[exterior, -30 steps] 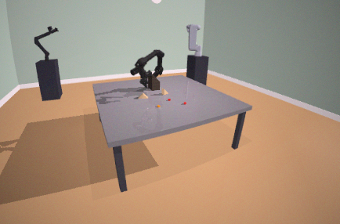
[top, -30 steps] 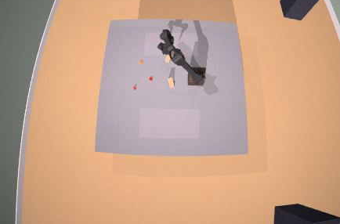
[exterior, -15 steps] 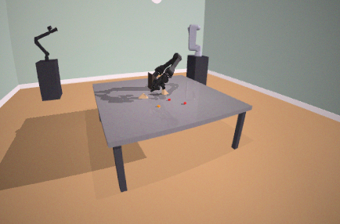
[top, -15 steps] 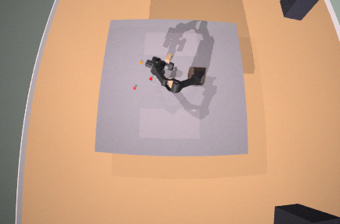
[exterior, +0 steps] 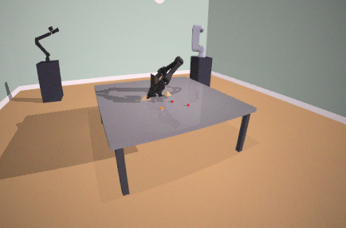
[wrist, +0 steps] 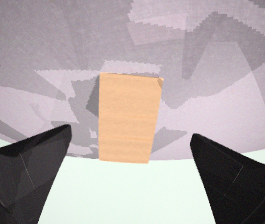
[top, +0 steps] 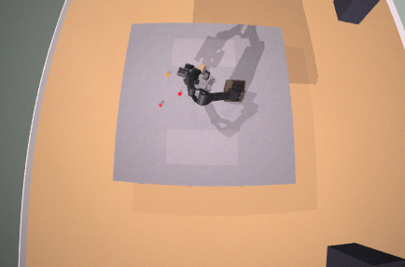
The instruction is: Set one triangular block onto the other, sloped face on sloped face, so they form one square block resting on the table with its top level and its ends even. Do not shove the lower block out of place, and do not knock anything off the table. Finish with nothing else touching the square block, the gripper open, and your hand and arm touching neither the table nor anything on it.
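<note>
My gripper tip is 10 mm to the left of the triangular block and 10 mm past it. The rest, counted from my gripper tip: orange piece: 240 mm ahead, 50 mm to the left, 20 mm below.
</note>
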